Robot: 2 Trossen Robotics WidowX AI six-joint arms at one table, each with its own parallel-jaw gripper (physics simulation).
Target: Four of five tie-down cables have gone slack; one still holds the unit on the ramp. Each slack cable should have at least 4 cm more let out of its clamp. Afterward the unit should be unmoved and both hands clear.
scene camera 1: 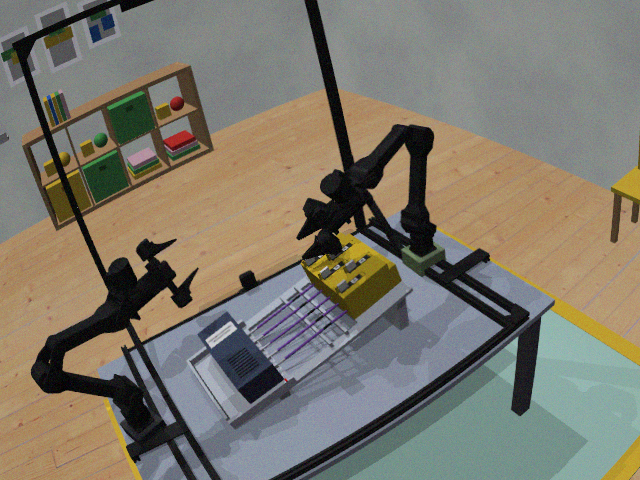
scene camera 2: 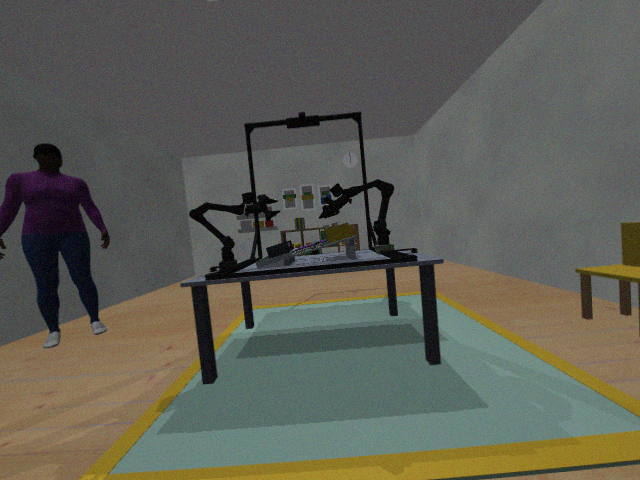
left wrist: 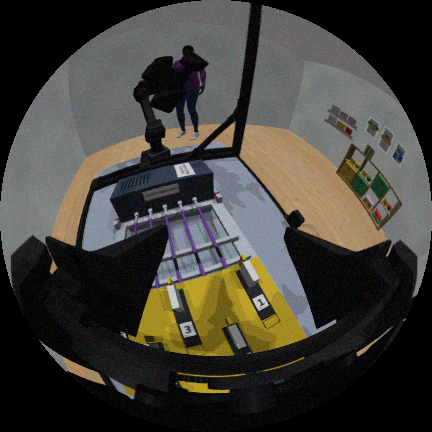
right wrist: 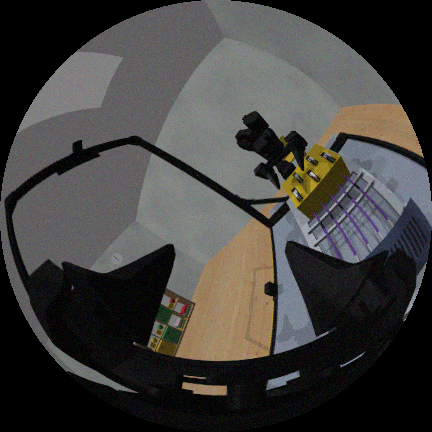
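Observation:
The dark blue unit (scene camera 1: 240,356) (left wrist: 162,190) sits at the low end of the grey ramp (scene camera 1: 351,341). Purple cables (scene camera 1: 302,330) (left wrist: 188,235) run from it up to the yellow clamp block (scene camera 1: 374,289) (left wrist: 215,300) (right wrist: 325,185). Clamps with grey levers stand on the block; number labels 1 (left wrist: 260,302) and 3 (left wrist: 187,329) are readable in the left wrist view. I cannot tell which cables are slack. My left gripper (scene camera 1: 305,246) (left wrist: 228,232) is open and empty over the block. My right gripper (scene camera 1: 187,255) (right wrist: 231,249) is open and empty in the air beyond the unit, away from the cables.
A black frame post (scene camera 1: 330,87) rises behind the table (scene camera 1: 454,330). A small black block (scene camera 1: 248,279) is at the table's back edge. Black rails (scene camera 1: 470,299) run along the table sides. A person (scene camera 2: 54,206) stands at the left in scene camera 2.

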